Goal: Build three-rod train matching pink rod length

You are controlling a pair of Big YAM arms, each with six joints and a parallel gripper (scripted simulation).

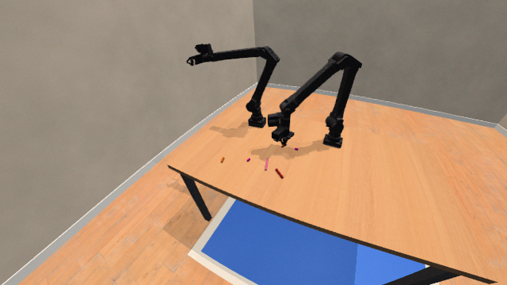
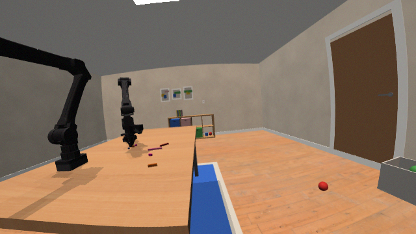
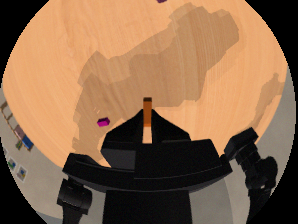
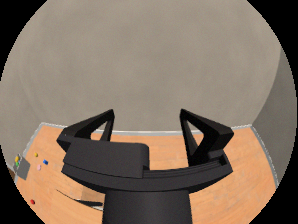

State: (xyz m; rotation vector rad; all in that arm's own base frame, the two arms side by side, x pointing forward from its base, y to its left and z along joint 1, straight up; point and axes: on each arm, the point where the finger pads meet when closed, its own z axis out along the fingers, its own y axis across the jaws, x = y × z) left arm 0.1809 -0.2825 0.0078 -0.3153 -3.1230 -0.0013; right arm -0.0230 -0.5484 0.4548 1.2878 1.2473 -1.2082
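Now: left hand 3 cm past the tiny blue rod and 2 cm above it. The rest, counted from my left hand: red rod: 22 cm ahead, 6 cm to the left, 2 cm below; then pink rod: 18 cm ahead, 3 cm to the right, 2 cm below.
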